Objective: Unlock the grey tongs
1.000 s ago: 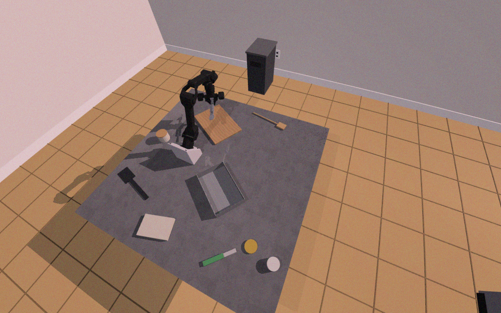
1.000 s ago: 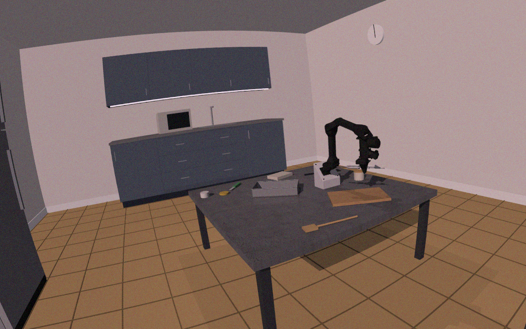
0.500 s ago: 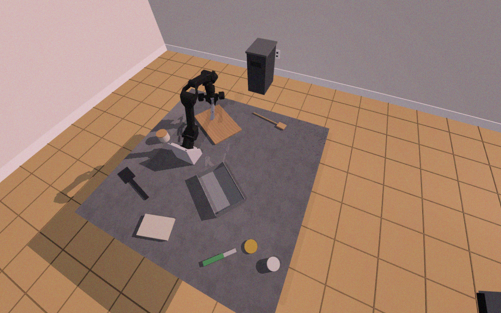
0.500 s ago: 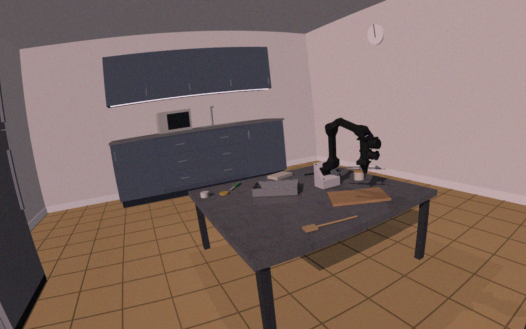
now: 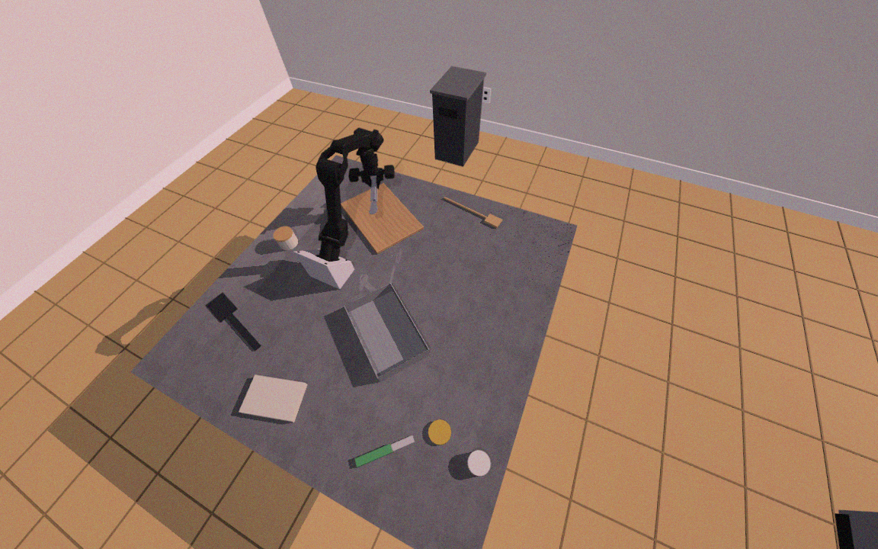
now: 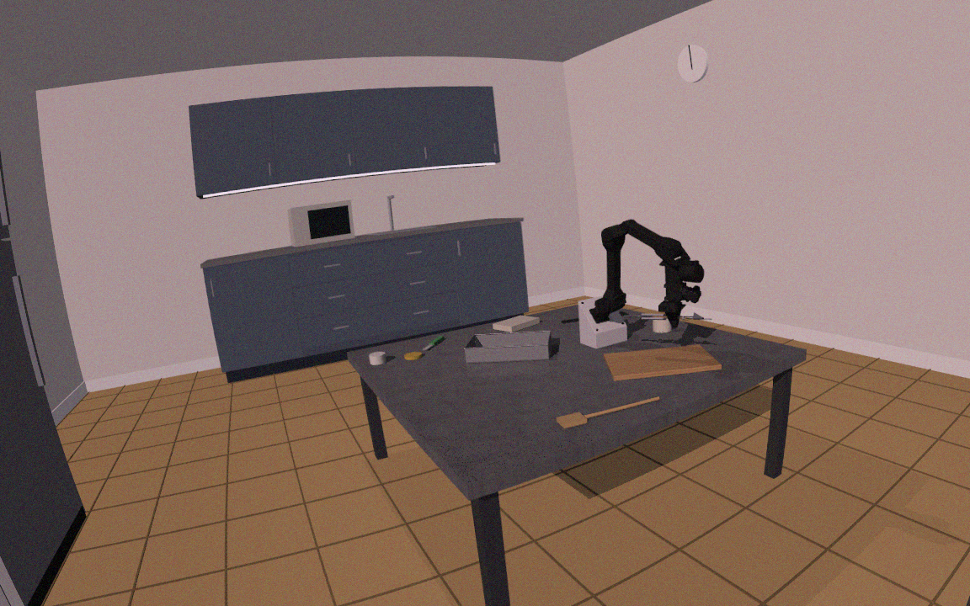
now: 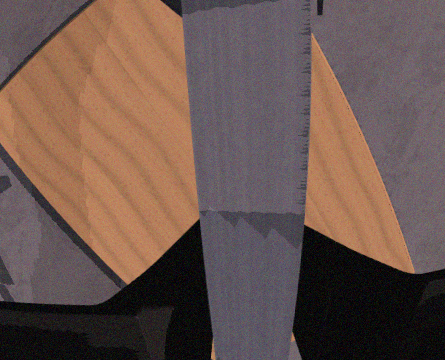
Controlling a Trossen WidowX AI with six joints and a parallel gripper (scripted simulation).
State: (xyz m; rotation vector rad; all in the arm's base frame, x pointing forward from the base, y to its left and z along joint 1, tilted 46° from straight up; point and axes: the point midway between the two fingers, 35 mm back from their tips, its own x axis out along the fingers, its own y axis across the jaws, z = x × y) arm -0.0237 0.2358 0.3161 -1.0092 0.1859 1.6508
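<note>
Now: the wooden board 12 cm below my gripper tip, 4 cm to the right of it and 3 cm ahead of it. The rest, counted from my gripper tip: wood-topped jar 35 cm to the right, 27 cm behind, 9 cm below; then black spatula 73 cm to the right, 22 cm behind, 12 cm below; then grey roasting tin 53 cm to the right, 35 cm ahead, 10 cm below.
</note>
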